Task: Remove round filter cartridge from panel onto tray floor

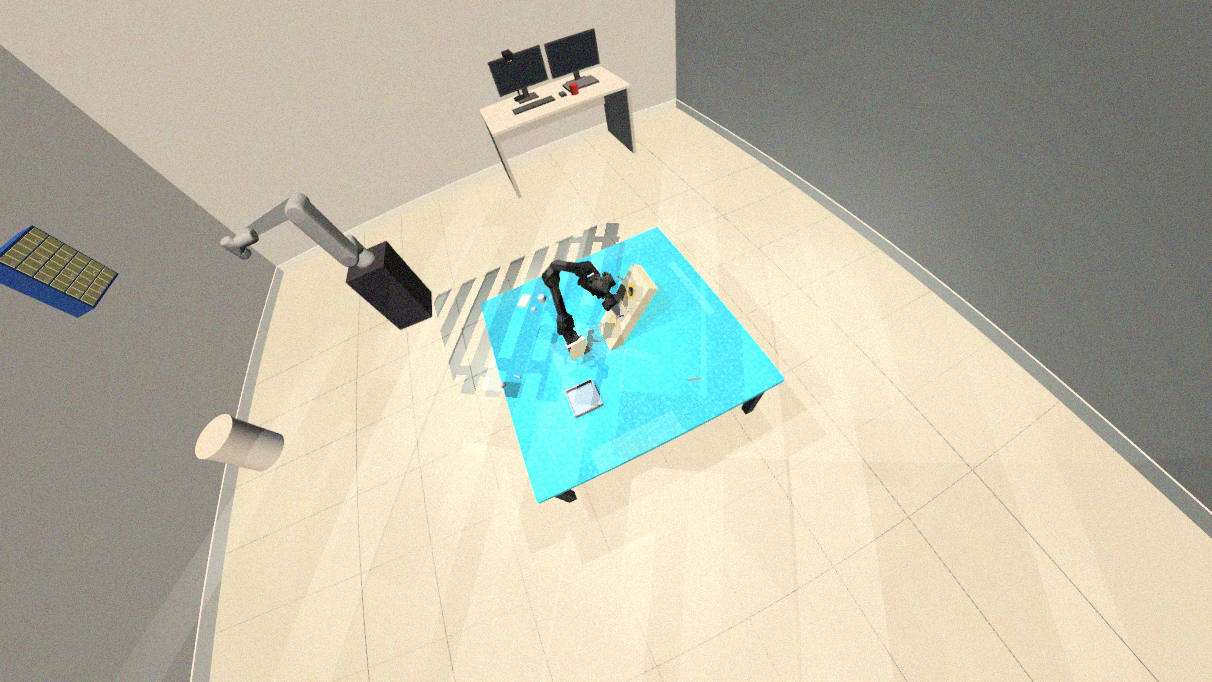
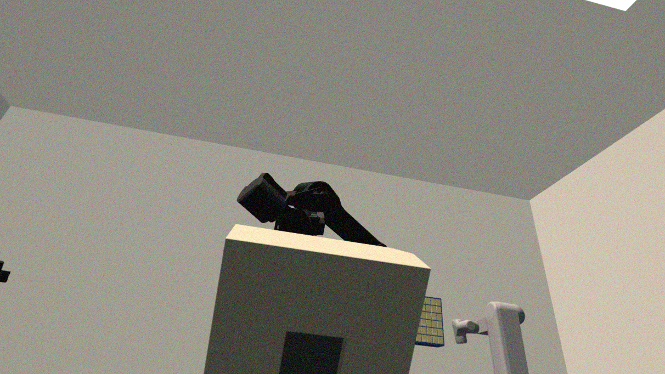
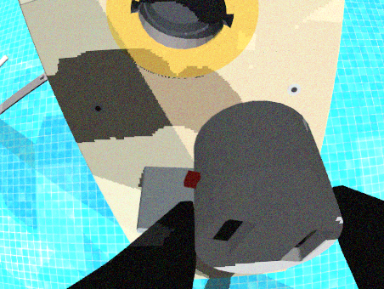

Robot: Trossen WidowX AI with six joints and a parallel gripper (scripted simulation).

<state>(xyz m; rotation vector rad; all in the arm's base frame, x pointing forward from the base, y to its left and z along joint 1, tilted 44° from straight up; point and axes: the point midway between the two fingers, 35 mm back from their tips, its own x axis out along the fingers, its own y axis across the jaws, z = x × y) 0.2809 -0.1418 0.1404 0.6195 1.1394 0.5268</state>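
Now: gripper tip 310 mm past the grey tray, 280 mm to the left of it and 300 mm above it. Round my gripper tip: white round filter cartridge right at my gripper tip.
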